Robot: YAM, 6 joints.
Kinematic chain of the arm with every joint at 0, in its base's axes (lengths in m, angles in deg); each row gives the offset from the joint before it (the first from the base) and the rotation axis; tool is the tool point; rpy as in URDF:
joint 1: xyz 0 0 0.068 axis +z
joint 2: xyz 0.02 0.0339 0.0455 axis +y
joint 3: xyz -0.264 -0.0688 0 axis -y
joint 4: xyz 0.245 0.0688 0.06 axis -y
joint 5: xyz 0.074 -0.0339 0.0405 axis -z
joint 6: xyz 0.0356 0 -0.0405 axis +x
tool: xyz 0 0 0 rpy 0 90 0
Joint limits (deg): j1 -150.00..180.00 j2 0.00..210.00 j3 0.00..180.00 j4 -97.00..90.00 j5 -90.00..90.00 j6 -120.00..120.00
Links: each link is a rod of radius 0.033 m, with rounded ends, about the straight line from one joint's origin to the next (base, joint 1, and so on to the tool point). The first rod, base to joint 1, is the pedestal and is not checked.
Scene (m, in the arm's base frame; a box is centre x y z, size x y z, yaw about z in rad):
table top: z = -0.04
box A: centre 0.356 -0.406 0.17 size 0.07 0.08 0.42 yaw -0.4
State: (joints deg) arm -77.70 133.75 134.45 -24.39 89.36 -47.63
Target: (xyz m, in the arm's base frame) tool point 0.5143 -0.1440 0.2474
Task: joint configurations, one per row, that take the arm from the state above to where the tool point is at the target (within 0.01 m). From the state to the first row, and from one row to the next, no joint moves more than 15 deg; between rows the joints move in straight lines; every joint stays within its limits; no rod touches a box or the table.
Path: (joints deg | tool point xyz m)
1: -63.95 125.20 136.45 -29.63 89.57 -44.59 | 0.1750 -0.4390 0.4125
2: -50.21 116.66 138.44 -34.87 89.79 -41.56 | 0.2388 -0.3424 0.4793
3: -36.46 108.11 140.44 -40.10 90.00 -38.52 | 0.2606 -0.2368 0.5361
4: -28.25 118.73 136.43 -35.50 89.83 -41.56 | 0.3642 -0.2361 0.4540
5: -20.03 129.35 132.42 -30.89 89.66 -44.59 | 0.4524 -0.2028 0.3560
6: -11.82 139.97 128.41 -26.28 89.49 -47.63 | 0.5143 -0.1440 0.2474

